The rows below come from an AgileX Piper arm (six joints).
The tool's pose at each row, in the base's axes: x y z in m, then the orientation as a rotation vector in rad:
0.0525, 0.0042, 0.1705, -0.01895, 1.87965, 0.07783
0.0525, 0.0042, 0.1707, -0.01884, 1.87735, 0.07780
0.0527, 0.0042, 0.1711, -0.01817, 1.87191, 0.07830
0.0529, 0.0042, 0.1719, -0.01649, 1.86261, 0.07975
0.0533, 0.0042, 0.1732, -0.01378, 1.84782, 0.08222
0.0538, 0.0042, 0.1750, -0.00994, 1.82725, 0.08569
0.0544, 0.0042, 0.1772, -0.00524, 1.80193, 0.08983
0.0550, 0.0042, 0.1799, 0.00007, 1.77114, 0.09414
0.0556, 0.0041, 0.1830, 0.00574, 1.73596, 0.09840
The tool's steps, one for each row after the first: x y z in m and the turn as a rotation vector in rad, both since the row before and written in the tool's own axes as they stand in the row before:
-0.0002, 0.0000, -0.0001, 0.00002, -0.00230, 0.00000
-0.0004, 0.0000, 0.0001, -0.00014, -0.00545, 0.00057
-0.0008, 0.0000, 0.0000, -0.00037, -0.00933, 0.00165
-0.0014, 0.0000, 0.0000, -0.00069, -0.01483, 0.00275
-0.0019, 0.0001, 0.0000, -0.00096, -0.02062, 0.00392
-0.0023, 0.0001, 0.0000, -0.00111, -0.02538, 0.00479
-0.0028, 0.0001, 0.0000, -0.00109, -0.03085, 0.00521
-0.0032, 0.0001, 0.0000, -0.00102, -0.03523, 0.00540

